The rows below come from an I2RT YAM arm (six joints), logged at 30 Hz.
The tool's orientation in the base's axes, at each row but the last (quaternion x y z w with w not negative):
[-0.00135 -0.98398 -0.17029 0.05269]
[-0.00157 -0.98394 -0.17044 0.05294]
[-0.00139 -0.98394 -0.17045 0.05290]
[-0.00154 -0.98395 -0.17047 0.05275]
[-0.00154 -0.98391 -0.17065 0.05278]
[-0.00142 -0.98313 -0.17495 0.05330]
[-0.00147 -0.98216 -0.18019 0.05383]
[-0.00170 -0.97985 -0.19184 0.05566]
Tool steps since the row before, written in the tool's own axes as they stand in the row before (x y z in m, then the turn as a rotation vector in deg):
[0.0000 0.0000 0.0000 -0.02 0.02 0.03]
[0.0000 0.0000 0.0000 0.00 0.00 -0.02]
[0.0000 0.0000 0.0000 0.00 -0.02 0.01]
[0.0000 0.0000 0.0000 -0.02 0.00 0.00]
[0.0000 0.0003 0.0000 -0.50 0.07 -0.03]
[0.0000 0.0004 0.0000 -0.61 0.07 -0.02]
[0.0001 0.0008 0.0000 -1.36 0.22 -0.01]
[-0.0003 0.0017 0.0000 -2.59 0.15 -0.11]
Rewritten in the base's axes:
[0.0000 0.0000 0.0000 0.02 0.03 -0.02]
[0.0000 0.0000 0.0000 0.00 -0.01 0.02]
[0.0000 0.0000 0.0000 0.00 -0.02 -0.02]
[0.0000 0.0000 0.0000 0.02 0.00 0.00]
[0.0000 0.0003 0.0001 0.50 0.06 0.00]
[0.0000 0.0004 0.0001 0.61 0.07 -0.02]
[-0.0001 0.0007 0.0003 1.36 0.22 -0.06]
[0.0003 0.0016 0.0006 2.59 0.14 -0.13]

